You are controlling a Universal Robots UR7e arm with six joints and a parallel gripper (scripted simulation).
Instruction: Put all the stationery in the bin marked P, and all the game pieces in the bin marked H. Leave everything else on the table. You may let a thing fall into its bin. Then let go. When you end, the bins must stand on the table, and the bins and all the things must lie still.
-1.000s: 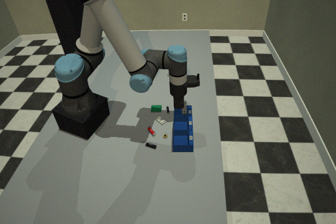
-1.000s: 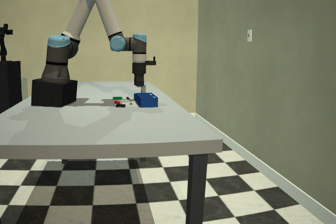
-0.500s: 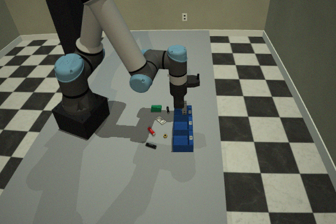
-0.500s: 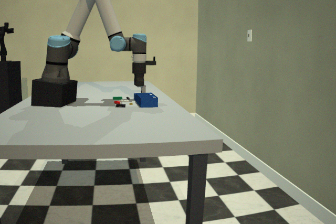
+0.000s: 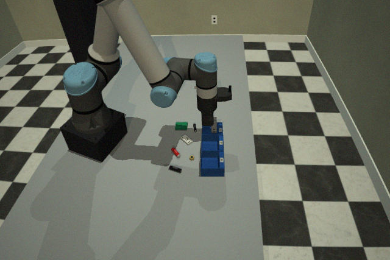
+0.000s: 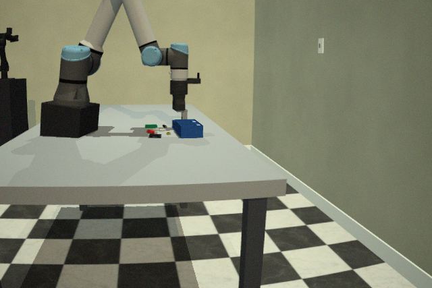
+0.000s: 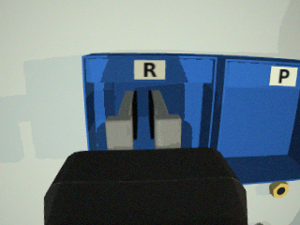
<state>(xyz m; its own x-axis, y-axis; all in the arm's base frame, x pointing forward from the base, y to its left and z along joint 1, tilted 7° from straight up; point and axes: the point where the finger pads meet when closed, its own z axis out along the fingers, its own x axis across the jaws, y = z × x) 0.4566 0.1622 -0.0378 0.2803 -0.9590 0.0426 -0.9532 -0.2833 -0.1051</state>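
Now: the white domino 10 cm behind my hand, 6 cm to the right of it and 3 cm below it. Also, from my hand: black cylinder (9 cm behind, 2 cm to the left, 3 cm below); blue bin row (2 cm ahead, 9 cm to the right, 1 cm below); green block (15 cm behind, 1 cm to the left, 3 cm below).
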